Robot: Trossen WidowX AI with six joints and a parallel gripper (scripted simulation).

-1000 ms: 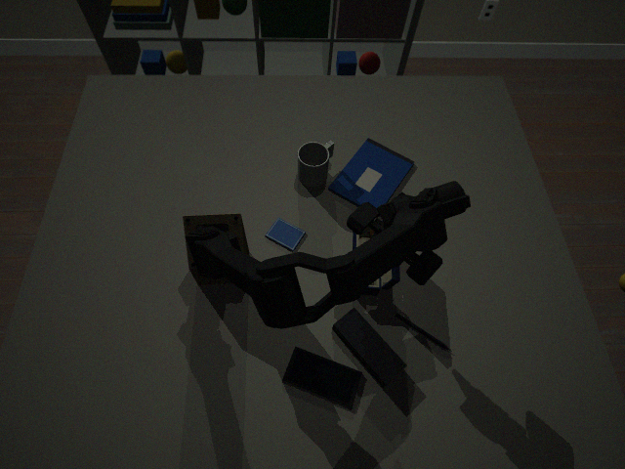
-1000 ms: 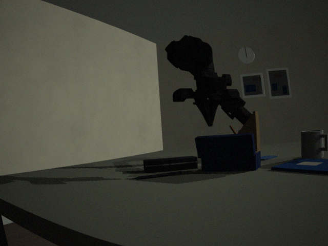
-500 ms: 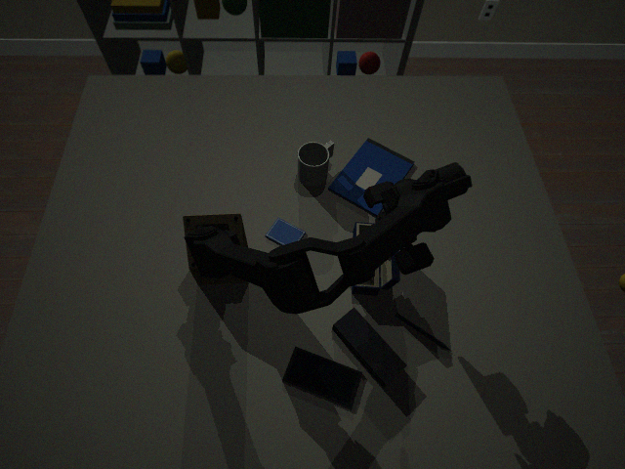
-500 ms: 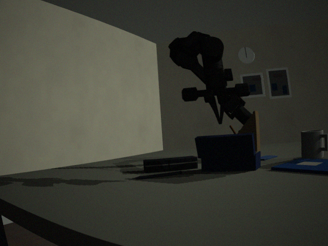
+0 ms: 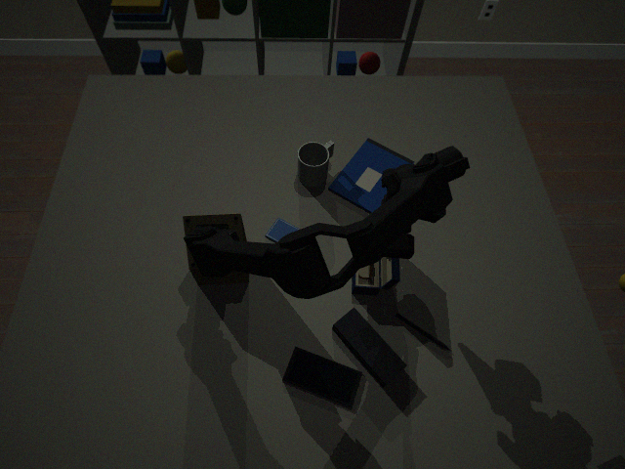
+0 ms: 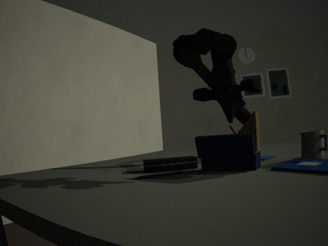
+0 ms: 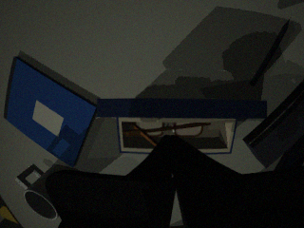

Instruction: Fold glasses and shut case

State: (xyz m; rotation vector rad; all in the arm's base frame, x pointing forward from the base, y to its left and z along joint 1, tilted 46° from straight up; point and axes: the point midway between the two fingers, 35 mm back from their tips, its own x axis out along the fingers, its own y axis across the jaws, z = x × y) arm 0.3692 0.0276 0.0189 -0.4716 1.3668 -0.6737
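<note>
Now: hand 90 mm above the glasses case lid, 20 mm to the left of it and 10 mm short of it. The rest, counted from my hand: long dark box 210 mm to the right, 150 mm below, 60 mm behind; then blue glasses case 120 mm below, 10 mm to the right, 10 mm behind; then small blue card 220 mm behind, 160 mm below, 70 mm to the left.
</note>
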